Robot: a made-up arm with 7 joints.
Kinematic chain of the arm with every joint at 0, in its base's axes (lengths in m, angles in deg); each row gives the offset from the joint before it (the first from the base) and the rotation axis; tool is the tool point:
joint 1: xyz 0 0.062 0 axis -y
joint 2: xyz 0 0.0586 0 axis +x
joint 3: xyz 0 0 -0.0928 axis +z
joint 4: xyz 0 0 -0.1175 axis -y
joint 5: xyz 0 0 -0.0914 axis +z
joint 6: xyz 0 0 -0.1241 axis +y
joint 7: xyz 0 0 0 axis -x
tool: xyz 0 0 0
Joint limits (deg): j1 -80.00..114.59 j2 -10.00..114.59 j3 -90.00..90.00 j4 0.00..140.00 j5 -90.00..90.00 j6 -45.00..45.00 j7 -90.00..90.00
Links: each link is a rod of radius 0.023 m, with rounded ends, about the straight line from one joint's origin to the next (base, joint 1, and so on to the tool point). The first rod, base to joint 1, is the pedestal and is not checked.
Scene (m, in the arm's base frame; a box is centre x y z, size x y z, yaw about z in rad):
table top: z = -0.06
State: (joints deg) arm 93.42 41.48 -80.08 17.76 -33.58 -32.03 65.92
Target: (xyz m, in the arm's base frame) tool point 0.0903 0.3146 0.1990
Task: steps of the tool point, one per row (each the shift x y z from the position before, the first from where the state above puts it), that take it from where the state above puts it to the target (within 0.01 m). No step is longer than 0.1 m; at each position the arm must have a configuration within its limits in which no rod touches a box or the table.
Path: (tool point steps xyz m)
1: -0.0210 0.0055 0.0369
2: -0.0316 0.0027 0.0386
3: -0.0425 -0.0010 0.0363
4: -0.0517 -0.0064 0.0295
5: -0.0575 -0.0130 0.0190
6: -0.0583 -0.0205 0.0063

